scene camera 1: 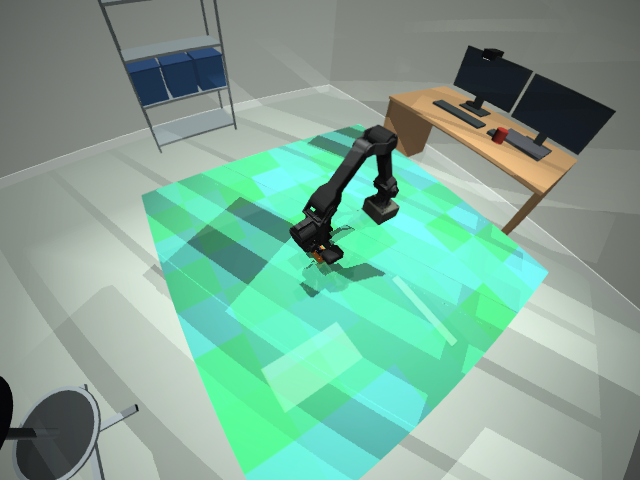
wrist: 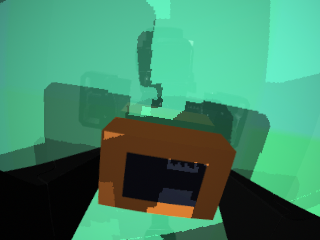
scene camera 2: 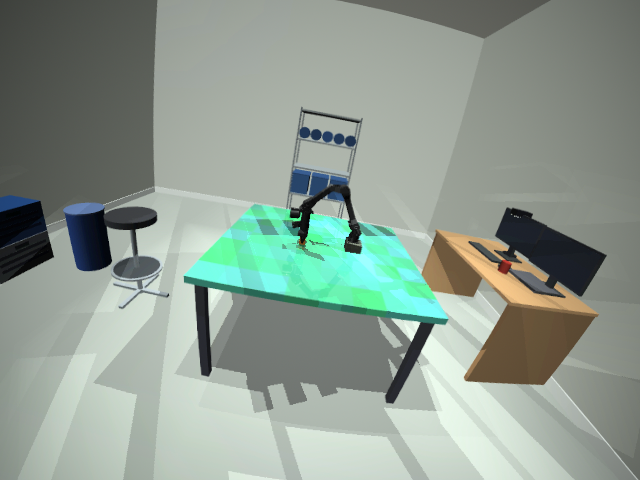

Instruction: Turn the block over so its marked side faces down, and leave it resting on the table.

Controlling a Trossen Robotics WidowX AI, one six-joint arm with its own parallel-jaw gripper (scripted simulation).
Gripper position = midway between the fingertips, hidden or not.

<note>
My gripper [scene camera 1: 319, 253] holds an orange block.
My gripper also shows in the wrist view [wrist: 163, 166].
</note>
